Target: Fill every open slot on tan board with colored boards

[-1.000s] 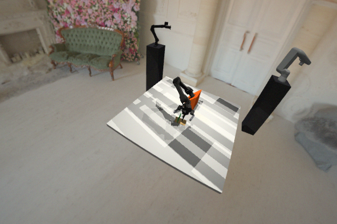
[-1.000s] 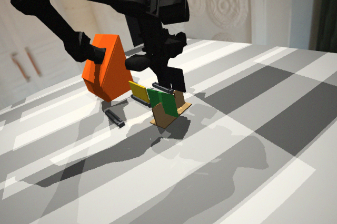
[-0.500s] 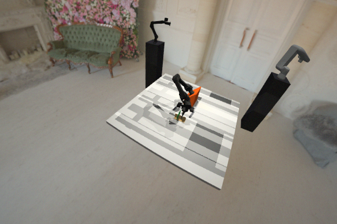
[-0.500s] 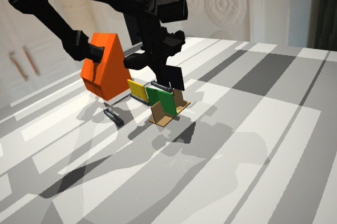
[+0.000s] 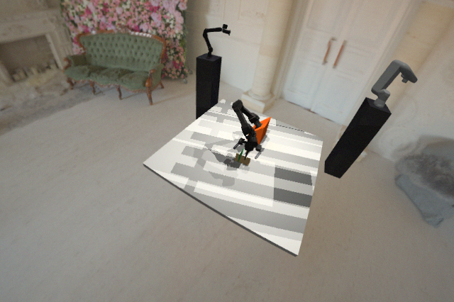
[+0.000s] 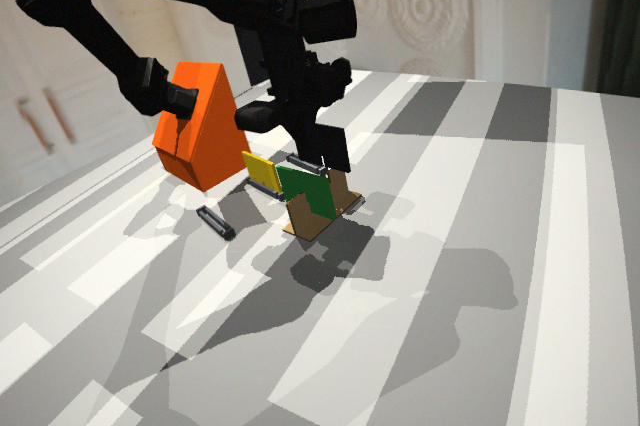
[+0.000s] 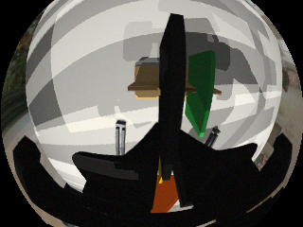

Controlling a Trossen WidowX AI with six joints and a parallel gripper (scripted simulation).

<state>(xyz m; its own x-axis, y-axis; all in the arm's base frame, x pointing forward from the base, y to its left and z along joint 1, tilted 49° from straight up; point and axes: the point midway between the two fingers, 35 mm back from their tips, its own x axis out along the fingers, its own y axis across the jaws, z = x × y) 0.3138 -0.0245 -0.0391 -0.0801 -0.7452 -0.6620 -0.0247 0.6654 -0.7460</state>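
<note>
Now: gripper tip 3 cm short of the black board. Round my gripper tip: tan board 3 cm ahead, 2 cm to the right, 7 cm below; yellow board 12 cm behind, 2 cm to the right, 7 cm below; green board 3 cm ahead, 5 cm to the right, 5 cm below.
</note>
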